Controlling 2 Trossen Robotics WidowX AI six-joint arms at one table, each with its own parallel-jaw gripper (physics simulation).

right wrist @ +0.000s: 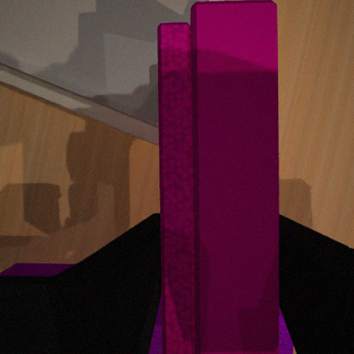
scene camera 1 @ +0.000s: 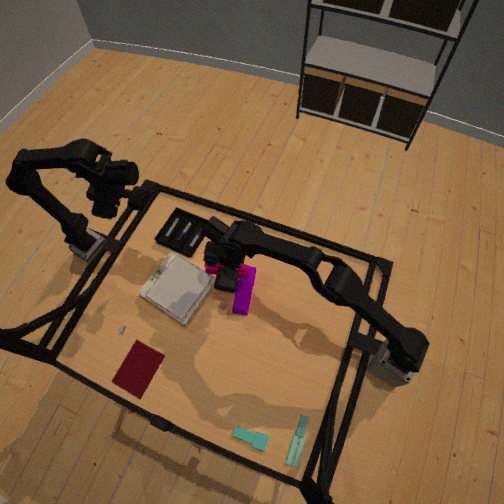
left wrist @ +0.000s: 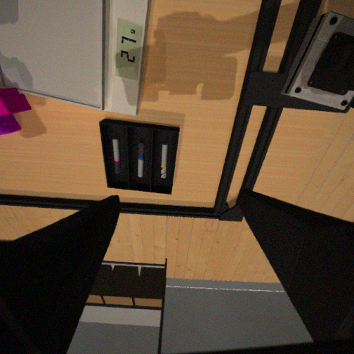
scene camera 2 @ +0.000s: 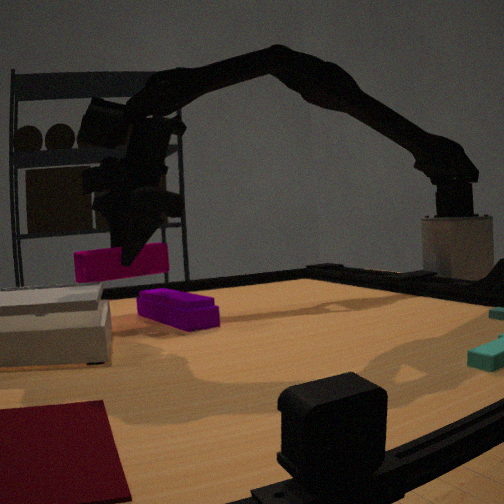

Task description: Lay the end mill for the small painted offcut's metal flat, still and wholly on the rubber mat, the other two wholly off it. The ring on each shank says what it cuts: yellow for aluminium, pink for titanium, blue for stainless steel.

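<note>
In the left wrist view, a black three-slot tray [scene camera 1: 161, 237] [left wrist: 176, 142] holds end mills with a pink ring [left wrist: 116, 150], a blue ring [left wrist: 140, 167] and a yellow ring [left wrist: 164, 152], one per slot. The dark red mat [scene camera 1: 138, 370] [scene camera 2: 55, 455] lies flat on the table. A small grey piece [scene camera 1: 122, 329] lies between mat and scale; its material is too small to tell. My left gripper [scene camera 1: 105, 212] [left wrist: 179, 198] is open and empty, raised near the table's left edge. My right gripper [scene camera 1: 226, 274] [scene camera 2: 127, 261] [right wrist: 213, 225] is shut on a magenta block [scene camera 1: 212, 269] [scene camera 2: 100, 265] [left wrist: 12, 102] [right wrist: 235, 125], above the table.
A white scale [scene camera 1: 177, 287] [scene camera 2: 55, 340] [left wrist: 55, 50] stands beside the tray; its display seems to read 27 g. A purple block [scene camera 1: 244, 295] [scene camera 2: 177, 310] lies under the right gripper's side. Two teal pieces [scene camera 1: 260, 441] [scene camera 1: 302, 426] lie near the front right. A black frame surrounds the table.
</note>
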